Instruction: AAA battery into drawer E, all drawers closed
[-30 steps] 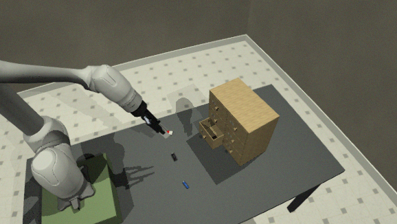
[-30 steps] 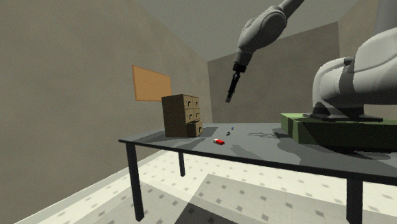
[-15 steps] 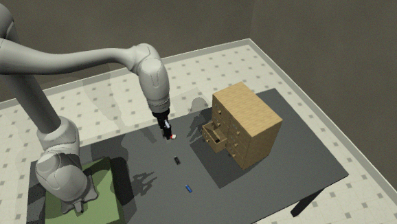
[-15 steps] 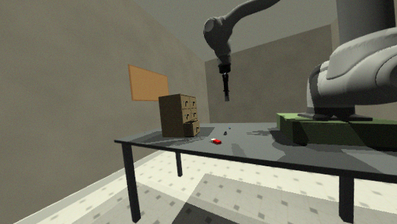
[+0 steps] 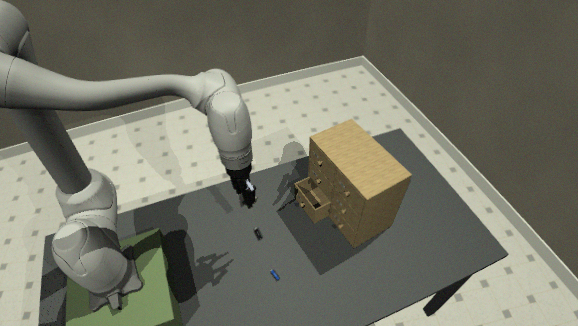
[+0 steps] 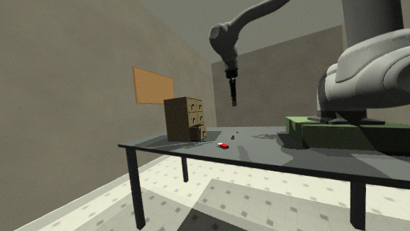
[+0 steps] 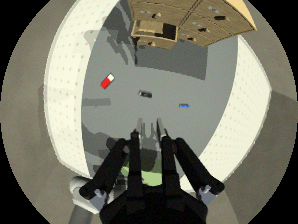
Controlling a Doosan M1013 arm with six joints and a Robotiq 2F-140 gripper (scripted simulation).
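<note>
My hand is 10 mm short of the AAA battery, 170 mm to the left of it and 240 mm above it. From my hand the other things lie so: red-and-white object 70 mm ahead, 180 mm to the left, 240 mm below; dark cylinder 30 mm ahead, 10 mm to the left, 240 mm below.
</note>
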